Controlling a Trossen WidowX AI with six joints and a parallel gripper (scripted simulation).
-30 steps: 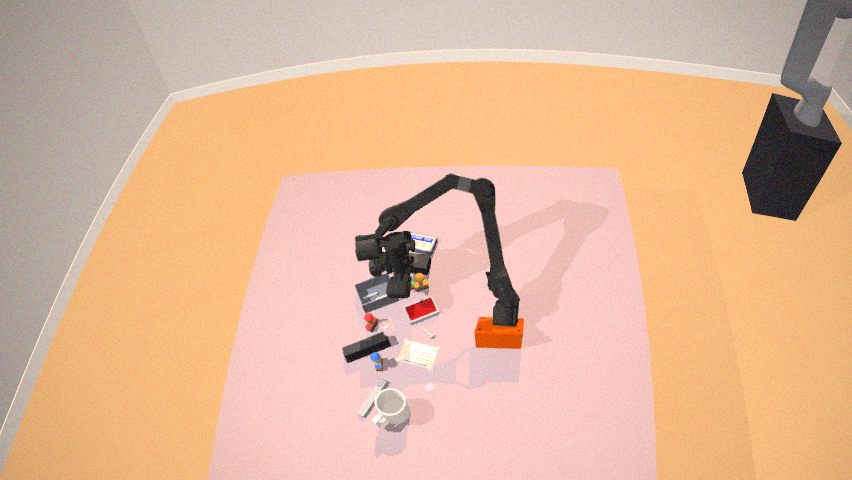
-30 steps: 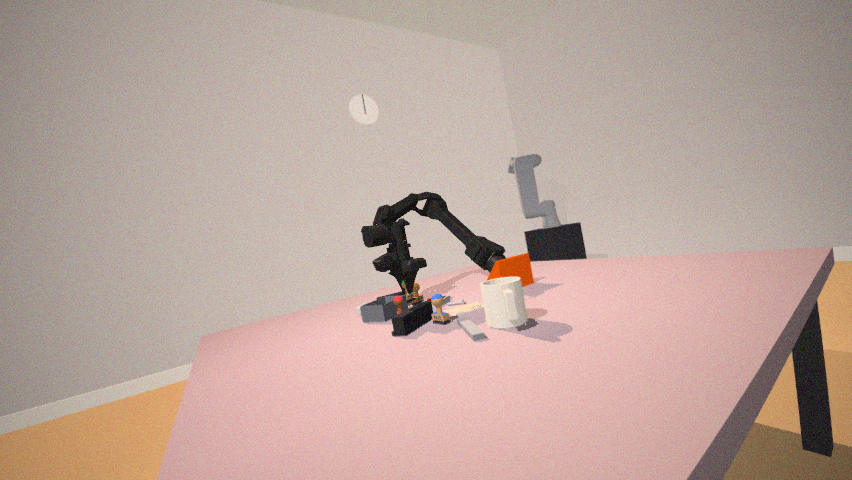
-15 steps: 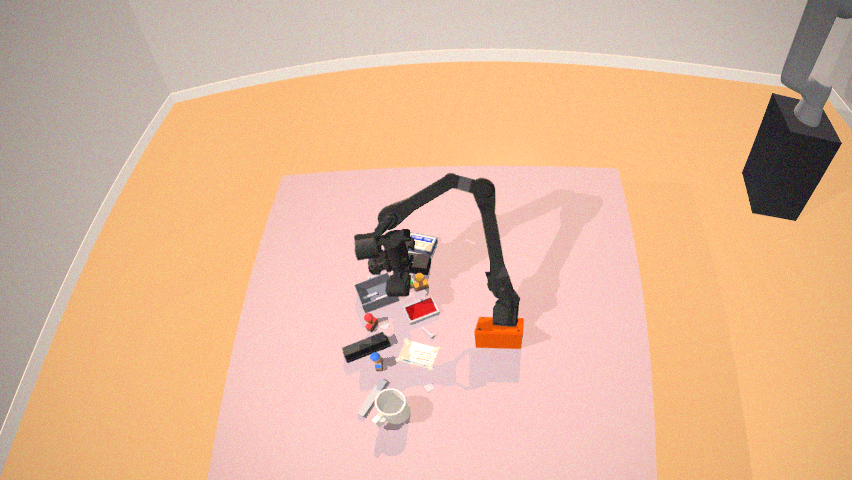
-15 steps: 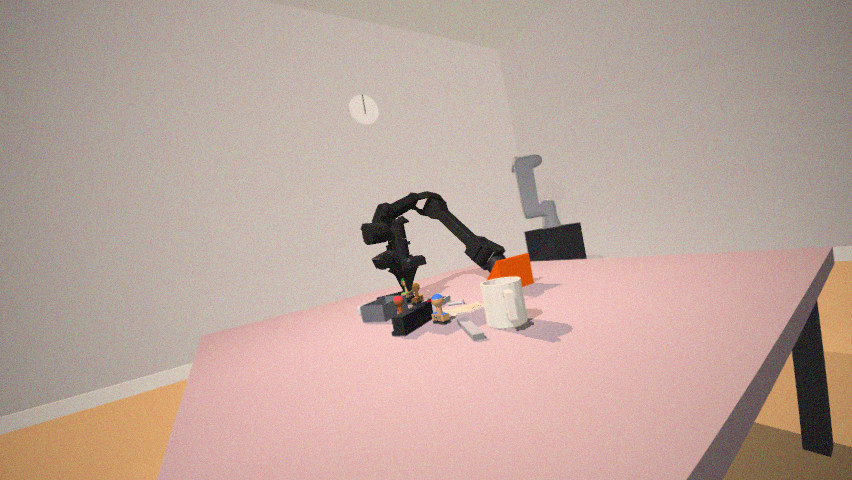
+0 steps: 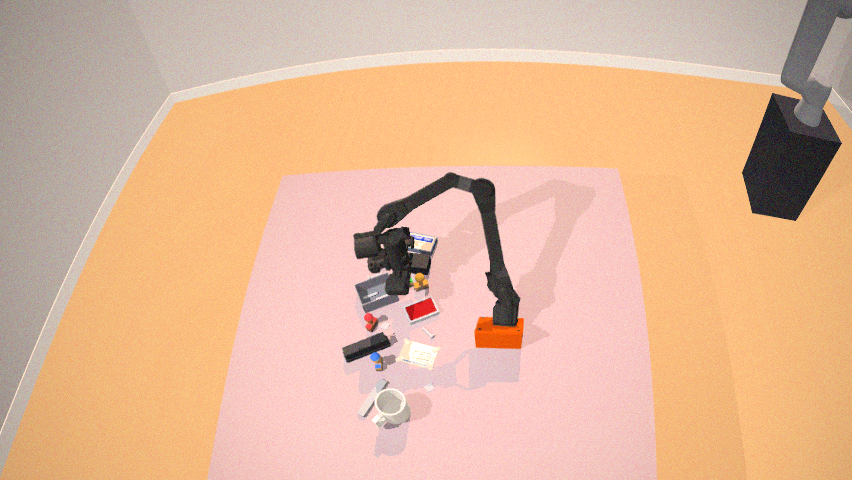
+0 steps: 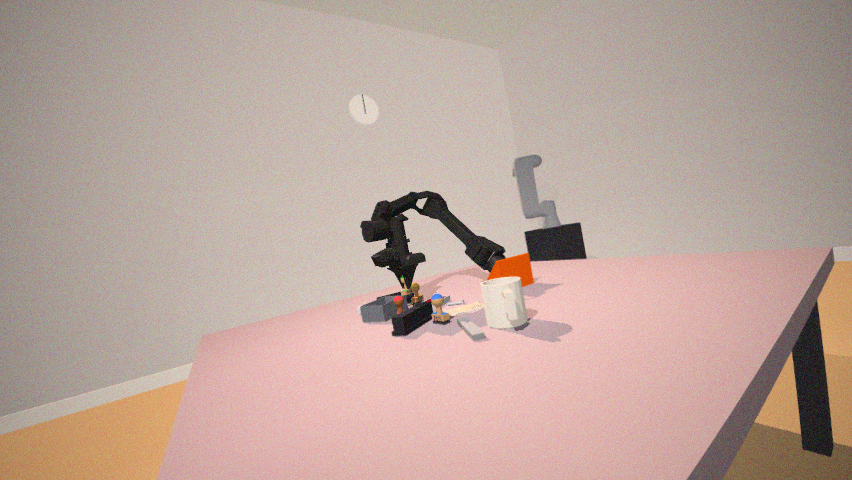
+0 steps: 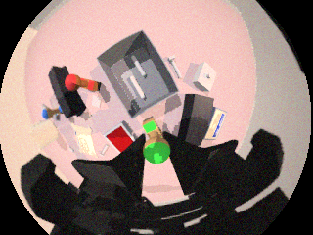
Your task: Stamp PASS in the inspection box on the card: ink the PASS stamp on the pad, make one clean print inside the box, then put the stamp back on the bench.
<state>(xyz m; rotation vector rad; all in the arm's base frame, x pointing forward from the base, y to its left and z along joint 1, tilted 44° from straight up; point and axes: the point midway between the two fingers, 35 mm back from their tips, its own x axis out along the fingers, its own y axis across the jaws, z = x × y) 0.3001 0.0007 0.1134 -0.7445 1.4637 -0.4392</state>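
Now: gripper tip 4 cm past the orange-knobbed stamp, 2 cm to the left of it and 4 cm above it. Round my gripper tip: grey tray 8 cm ahead, 3 cm to the left, 5 cm below; green-knobbed stamp right at my gripper tip; red ink pad 6 cm behind, 6 cm to the left, 5 cm below.
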